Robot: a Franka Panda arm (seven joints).
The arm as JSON. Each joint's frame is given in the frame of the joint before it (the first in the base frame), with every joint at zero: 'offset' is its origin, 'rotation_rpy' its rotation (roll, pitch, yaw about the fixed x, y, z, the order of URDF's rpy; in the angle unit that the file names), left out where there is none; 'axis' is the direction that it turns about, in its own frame. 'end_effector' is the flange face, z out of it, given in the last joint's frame.
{
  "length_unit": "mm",
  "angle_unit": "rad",
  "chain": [
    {
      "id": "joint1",
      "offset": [
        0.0,
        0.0,
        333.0
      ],
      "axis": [
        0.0,
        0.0,
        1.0
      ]
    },
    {
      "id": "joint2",
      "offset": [
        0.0,
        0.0,
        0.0
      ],
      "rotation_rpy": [
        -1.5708,
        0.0,
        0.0
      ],
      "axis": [
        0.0,
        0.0,
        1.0
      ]
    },
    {
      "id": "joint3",
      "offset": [
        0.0,
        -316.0,
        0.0
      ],
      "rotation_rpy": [
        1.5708,
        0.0,
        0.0
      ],
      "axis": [
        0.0,
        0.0,
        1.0
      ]
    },
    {
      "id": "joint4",
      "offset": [
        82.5,
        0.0,
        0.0
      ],
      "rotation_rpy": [
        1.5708,
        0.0,
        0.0
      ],
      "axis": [
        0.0,
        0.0,
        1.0
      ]
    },
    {
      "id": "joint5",
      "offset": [
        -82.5,
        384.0,
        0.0
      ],
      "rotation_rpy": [
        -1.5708,
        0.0,
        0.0
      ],
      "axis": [
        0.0,
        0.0,
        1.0
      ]
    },
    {
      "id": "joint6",
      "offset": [
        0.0,
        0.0,
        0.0
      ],
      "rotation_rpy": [
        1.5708,
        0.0,
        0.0
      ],
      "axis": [
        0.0,
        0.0,
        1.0
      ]
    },
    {
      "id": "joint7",
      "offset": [
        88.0,
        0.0,
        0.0
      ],
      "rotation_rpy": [
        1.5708,
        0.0,
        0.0
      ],
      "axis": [
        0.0,
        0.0,
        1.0
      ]
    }
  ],
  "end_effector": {
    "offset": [
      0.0,
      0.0,
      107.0
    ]
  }
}
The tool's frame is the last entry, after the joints.
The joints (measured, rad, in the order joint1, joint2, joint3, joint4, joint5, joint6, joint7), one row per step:
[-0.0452, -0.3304, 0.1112, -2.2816, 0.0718, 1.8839, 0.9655]
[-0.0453, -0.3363, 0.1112, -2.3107, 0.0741, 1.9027, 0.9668]
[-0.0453, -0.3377, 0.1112, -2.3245, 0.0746, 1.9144, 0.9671]
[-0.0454, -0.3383, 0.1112, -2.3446, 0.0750, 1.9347, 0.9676]
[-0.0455, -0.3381, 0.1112, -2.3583, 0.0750, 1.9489, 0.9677]
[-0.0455, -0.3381, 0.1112, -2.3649, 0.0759, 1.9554, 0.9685]
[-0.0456, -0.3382, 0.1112, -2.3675, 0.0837, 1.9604, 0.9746]
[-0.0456, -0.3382, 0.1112, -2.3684, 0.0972, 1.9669, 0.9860]
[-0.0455, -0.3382, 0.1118, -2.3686, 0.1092, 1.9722, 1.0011]
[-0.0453, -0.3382, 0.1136, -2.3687, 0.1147, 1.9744, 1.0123]
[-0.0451, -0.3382, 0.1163, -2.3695, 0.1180, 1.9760, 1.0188]
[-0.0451, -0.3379, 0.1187, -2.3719, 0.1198, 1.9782, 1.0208]
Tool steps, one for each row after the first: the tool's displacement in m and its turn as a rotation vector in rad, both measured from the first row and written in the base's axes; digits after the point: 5 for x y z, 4 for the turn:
[-0.00403, -0.00063, -0.00947, 0.0006, 0.0045, -0.0039]
[-0.00551, -0.00097, -0.01434, 0.0005, 0.0052, -0.0053]
[-0.00722, -0.00154, -0.02176, 0.0002, 0.0044, -0.0074]
[-0.00836, -0.00198, -0.02704, -0.0002, 0.0041, -0.0086]
[-0.00898, -0.00211, -0.02957, 0.0003, 0.0042, -0.0102]
[-0.00898, -0.00171, -0.03030, 0.0069, 0.0022, -0.0201]
[-0.00845, -0.00087, -0.03015, 0.0183, -0.0023, -0.0378]
[-0.00793, 0.00019, -0.02979, 0.0280, -0.0061, -0.0578]
[-0.00778, 0.00143, -0.02967, 0.0316, -0.0074, -0.0696]
[-0.00787, 0.00290, -0.02994, 0.0333, -0.0076, -0.0749]
[-0.00818, 0.00401, -0.03104, 0.0338, -0.0068, -0.0757]

